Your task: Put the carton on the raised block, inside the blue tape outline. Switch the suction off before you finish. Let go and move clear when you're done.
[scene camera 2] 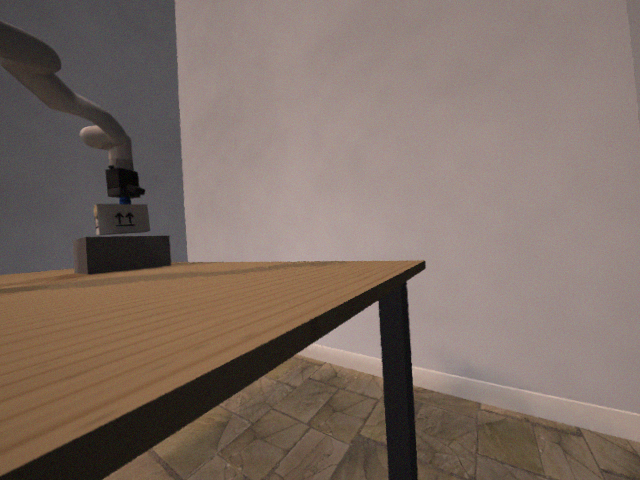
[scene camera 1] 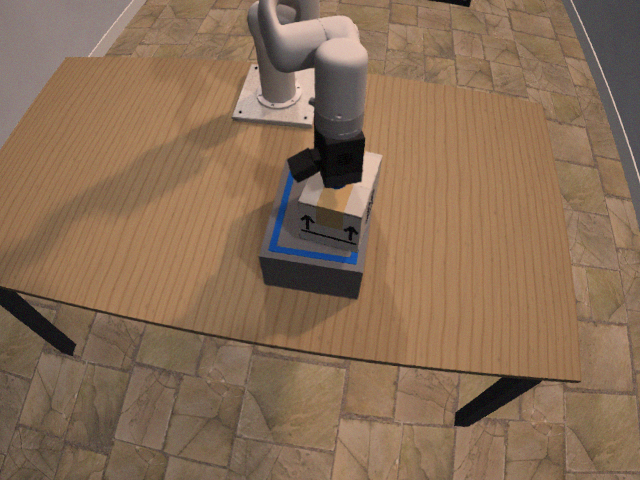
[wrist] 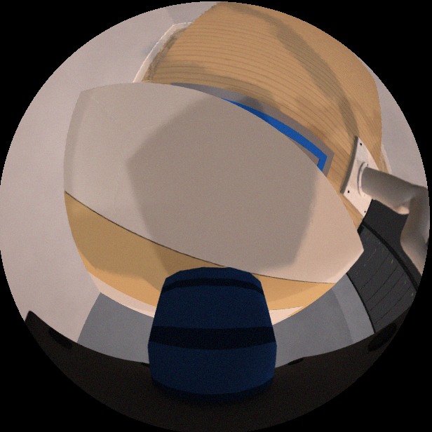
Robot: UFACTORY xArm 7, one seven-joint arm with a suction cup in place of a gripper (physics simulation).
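Seen in the pictures: hand at its tool point: (scene camera 2: pixel 125 208); arm's base at its link origin: (scene camera 1: pixel 279 93).
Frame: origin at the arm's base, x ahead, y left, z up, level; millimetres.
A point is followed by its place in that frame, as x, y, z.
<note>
The white carton (scene camera 1: pixel 336 209) {505, 282, 227} (scene camera 2: pixel 122 219) {423, 220, 163} (wrist: pixel 200 190), with tan tape and black arrows, hangs from my suction cup (scene camera 1: pixel 338 186) (scene camera 2: pixel 125 200) (wrist: pixel 212 300). It is slightly tilted, with a thin gap between it and the grey raised block (scene camera 1: pixel 310 276) {548, 249, 46} (scene camera 2: pixel 129 253) {422, 136, 33} (wrist: pixel 302 132) in scene camera 2. The cup touches the carton's top. In scene camera 1 the carton is over the block's right part. The blue tape outline (scene camera 1: pixel 310 254) {527, 243, 95} (wrist: pixel 295 135) shows along the left and front there; the carton hides its right side.
The block stands on the wooden table (scene camera 1: pixel 465 232) {304, 557, -26} (scene camera 2: pixel 206 310) {321, -693, -26} (wrist: pixel 260 50). The arm's white base plate (scene camera 1: pixel 248 111) {84, -62, -8} (wrist: pixel 352 182) is bolted to the table behind the block. The table's front edge lies beyond the block's near side in scene camera 1.
</note>
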